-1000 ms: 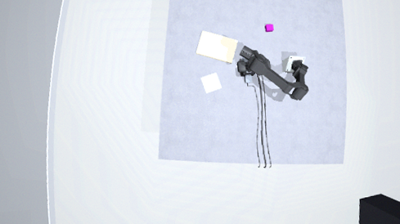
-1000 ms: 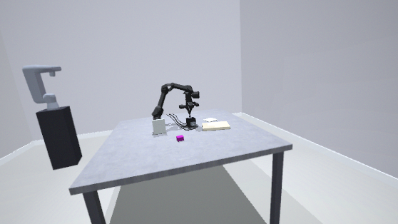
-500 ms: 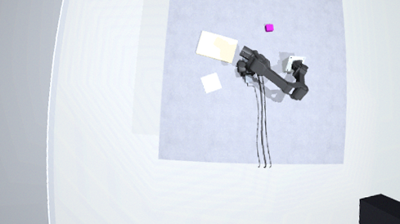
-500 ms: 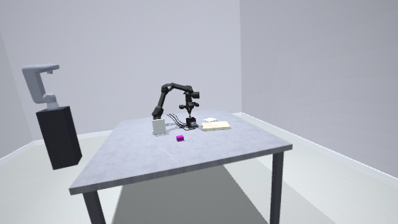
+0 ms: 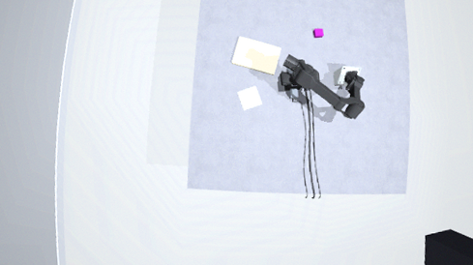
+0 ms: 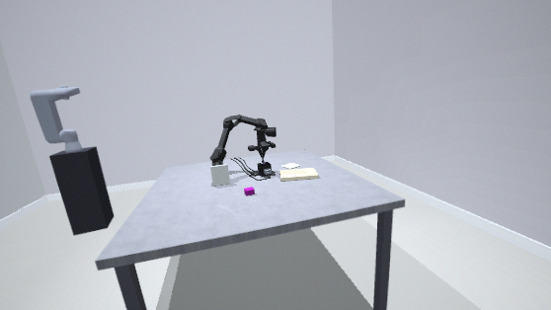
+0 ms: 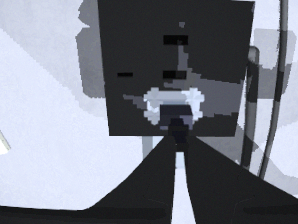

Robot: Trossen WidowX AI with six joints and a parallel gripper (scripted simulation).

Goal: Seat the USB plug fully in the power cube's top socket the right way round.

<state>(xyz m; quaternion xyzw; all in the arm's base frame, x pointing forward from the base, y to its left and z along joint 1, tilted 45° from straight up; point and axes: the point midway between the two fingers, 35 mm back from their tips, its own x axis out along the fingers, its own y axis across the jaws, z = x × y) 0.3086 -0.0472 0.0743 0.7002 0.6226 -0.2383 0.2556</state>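
The dark USB plug is 20 mm below my gripper tip. The rest, counted from my gripper tip: white pad: 240 mm ahead, 110 mm below, 40 mm to the left; magenta cube: 300 mm to the right, 200 mm behind, 90 mm below; cream flat block: 190 mm to the right, 170 mm ahead, 100 mm below.
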